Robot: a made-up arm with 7 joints.
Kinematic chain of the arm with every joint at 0, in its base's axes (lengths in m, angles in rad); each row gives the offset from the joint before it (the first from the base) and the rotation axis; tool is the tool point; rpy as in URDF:
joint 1: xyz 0 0 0.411 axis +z
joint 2: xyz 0 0 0 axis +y
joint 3: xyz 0 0 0.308 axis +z
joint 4: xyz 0.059 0 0 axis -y
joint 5: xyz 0.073 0 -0.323 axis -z
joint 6: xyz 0 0 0 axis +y
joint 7: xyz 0.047 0 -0.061 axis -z
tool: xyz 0 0 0 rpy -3.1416 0 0
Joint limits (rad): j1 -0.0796..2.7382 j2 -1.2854..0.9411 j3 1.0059..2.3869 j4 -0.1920..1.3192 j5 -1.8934..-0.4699 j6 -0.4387..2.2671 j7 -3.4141..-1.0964
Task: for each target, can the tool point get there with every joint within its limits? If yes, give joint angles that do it. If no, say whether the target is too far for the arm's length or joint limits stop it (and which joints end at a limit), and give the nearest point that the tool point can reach.
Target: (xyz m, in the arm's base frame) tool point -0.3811 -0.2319 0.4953
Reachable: yes | joints 1.7053 -0.5753 1.6975 1.0228 -1.6716 -0.0821 -1.9895
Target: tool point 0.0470 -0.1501 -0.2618
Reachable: no: joint limits stop it (at a limit: joint 1, joint 2, joint 3) | nearest point 0.0637 -0.2489 0.1417 | short by 0.416 m
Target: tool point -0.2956 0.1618 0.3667
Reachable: yes | joints 1.6087 0.6905 1.2764 0.6951 -1.3162 1.9010 -2.5690
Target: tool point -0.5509 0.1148 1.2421
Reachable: no: too far | nearest point -0.3094 0.0645 0.8777 | short by 0.440 m
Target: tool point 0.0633 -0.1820 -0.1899
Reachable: no: joint limits stop it (at a limit: joint 1, joint 2, joint 3) | nearest point 0.0718 -0.2577 0.1394 | short by 0.338 m
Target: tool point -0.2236 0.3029 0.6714
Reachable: yes | joints 0.4985 -0.7776 1.3727 1.1829 -1.2139 1.9640 -1.3177
